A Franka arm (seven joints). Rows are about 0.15 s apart.
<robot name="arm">
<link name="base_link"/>
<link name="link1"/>
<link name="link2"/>
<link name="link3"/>
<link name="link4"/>
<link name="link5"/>
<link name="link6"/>
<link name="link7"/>
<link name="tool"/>
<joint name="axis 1" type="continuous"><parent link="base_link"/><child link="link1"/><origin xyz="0 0 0.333" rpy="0 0 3.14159"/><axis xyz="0 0 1"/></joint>
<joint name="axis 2" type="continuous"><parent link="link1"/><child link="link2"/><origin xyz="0 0 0" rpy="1.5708 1.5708 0"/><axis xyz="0 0 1"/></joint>
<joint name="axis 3" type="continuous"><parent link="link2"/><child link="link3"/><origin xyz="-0.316 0 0" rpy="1.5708 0 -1.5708"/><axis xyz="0 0 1"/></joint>
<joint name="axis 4" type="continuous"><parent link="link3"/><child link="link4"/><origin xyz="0.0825 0 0" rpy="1.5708 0 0"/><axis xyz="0 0 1"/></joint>
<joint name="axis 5" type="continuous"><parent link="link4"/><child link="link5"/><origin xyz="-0.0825 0.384 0" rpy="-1.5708 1.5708 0"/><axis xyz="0 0 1"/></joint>
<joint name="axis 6" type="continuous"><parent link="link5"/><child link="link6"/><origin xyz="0 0 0" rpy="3.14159 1.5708 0"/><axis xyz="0 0 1"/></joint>
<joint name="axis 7" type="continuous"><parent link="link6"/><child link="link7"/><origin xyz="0 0.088 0" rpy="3.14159 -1.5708 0"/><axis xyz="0 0 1"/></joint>
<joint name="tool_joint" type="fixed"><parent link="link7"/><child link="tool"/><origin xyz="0 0 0.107" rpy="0 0 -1.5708"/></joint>
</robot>
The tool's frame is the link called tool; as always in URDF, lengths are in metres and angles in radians. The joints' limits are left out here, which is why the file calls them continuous.
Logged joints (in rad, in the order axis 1, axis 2, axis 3, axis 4, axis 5, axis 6, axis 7), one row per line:
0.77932, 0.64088, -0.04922, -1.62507, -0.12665, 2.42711, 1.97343
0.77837, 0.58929, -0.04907, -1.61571, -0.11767, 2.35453, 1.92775
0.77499, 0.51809, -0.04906, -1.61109, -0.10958, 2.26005, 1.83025
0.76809, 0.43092, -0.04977, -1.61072, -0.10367, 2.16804, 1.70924
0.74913, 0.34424, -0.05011, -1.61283, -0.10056, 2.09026, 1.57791
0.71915, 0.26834, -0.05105, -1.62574, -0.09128, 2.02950, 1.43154
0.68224, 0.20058, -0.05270, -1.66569, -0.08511, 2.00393, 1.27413
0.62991, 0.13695, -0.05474, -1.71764, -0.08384, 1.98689, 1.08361
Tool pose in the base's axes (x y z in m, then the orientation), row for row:
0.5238, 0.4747, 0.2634, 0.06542, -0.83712, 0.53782, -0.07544
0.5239, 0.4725, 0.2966, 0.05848, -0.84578, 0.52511, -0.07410
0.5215, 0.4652, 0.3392, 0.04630, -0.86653, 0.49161, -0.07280
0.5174, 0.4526, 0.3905, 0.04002, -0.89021, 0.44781, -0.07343
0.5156, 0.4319, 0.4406, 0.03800, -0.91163, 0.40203, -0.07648
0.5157, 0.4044, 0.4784, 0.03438, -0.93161, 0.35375, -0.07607
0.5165, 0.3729, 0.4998, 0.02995, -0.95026, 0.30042, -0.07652
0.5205, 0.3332, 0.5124, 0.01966, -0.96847, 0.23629, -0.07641
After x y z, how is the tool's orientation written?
As a quaternion, w x y z.
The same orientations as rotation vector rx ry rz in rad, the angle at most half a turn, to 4 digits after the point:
-2.5257, 1.6227, -0.2276
-2.5625, 1.5910, -0.2245
-2.6449, 1.5005, -0.2222
-2.7276, 1.3721, -0.2250
-2.7967, 1.2333, -0.2346
-2.8644, 1.0877, -0.2339
-2.9297, 0.9262, -0.2359
-3.0050, 0.7332, -0.2371

